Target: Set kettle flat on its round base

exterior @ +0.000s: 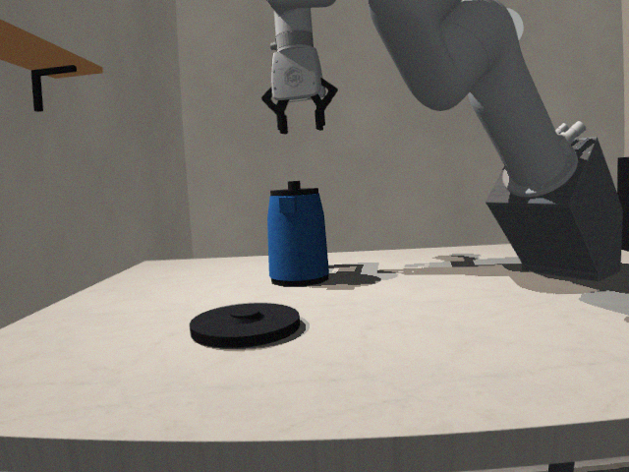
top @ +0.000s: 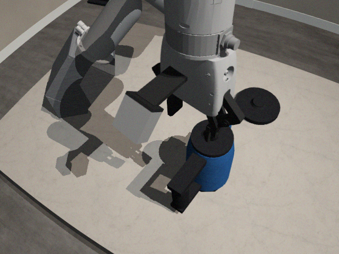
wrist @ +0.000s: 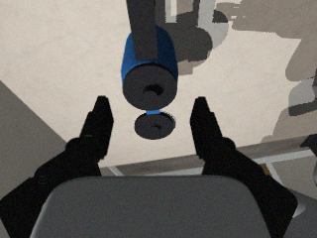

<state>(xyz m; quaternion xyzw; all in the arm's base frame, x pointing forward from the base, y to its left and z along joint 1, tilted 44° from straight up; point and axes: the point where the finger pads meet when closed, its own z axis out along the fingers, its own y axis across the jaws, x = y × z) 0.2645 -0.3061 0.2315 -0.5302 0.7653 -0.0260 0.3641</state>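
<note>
Now: hand 10 mm short of the blue kettle, 30 mm to the right of it and 210 mm above it. The rest, counted from my hand: round black base: 60 mm ahead, 360 mm to the left, 300 mm below.
</note>
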